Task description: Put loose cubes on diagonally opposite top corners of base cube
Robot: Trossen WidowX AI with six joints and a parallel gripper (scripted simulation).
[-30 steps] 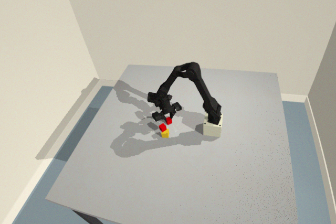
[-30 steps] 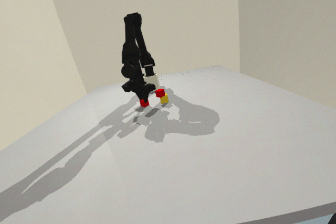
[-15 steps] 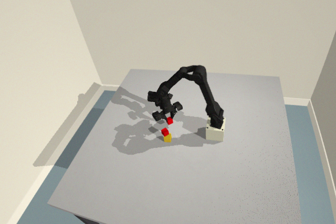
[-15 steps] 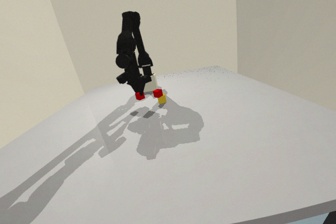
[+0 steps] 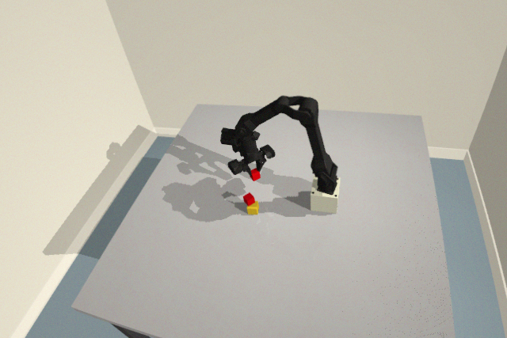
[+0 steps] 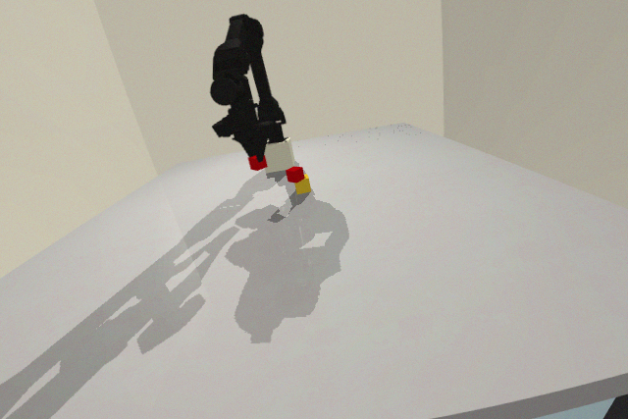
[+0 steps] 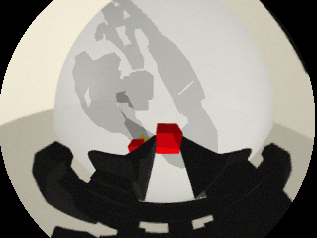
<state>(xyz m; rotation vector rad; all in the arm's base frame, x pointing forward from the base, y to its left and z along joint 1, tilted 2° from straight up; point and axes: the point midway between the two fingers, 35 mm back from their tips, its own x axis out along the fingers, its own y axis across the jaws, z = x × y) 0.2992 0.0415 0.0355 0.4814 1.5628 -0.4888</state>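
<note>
Right now the yellow base cube is 10 cm to the left of my gripper tip, 9 cm below it and 3 cm behind it.
</note>
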